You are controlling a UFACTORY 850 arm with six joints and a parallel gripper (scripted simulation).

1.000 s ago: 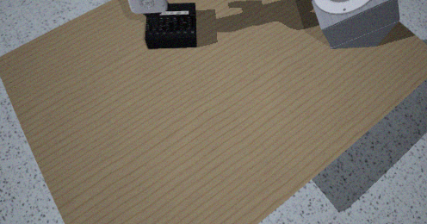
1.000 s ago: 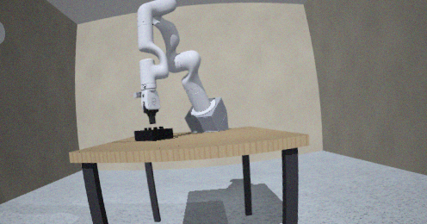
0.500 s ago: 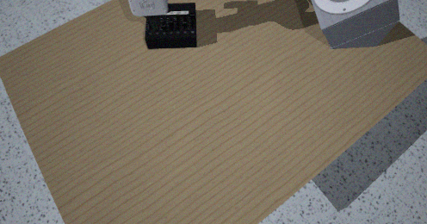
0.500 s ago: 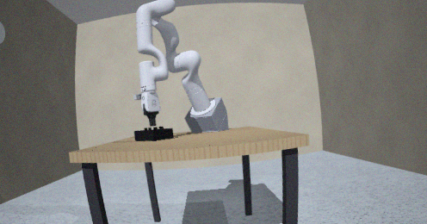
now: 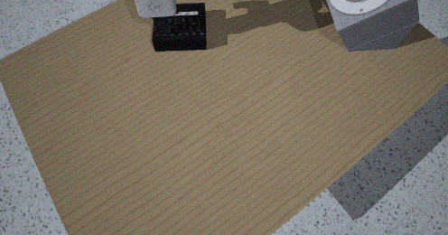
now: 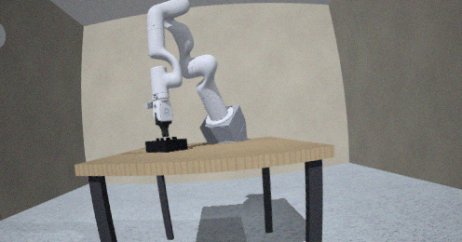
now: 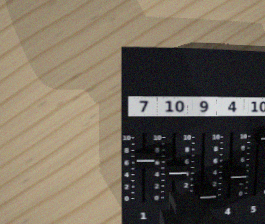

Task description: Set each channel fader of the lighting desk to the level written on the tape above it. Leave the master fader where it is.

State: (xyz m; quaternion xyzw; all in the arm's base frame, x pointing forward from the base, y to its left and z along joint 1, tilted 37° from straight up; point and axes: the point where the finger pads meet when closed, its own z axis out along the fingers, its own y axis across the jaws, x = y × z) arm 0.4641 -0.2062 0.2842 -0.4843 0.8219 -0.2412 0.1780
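Now: the fader 2 1 cm behind my hand, 2 cm to the right of it and 3 cm below it. The rest, counted from my hand: fader 1: 4 cm to the right, 3 cm below; fader 3: 2 cm behind, 1 cm to the left, 3 cm below; fader 4: 5 cm behind, 1 cm to the left, 3 cm below.
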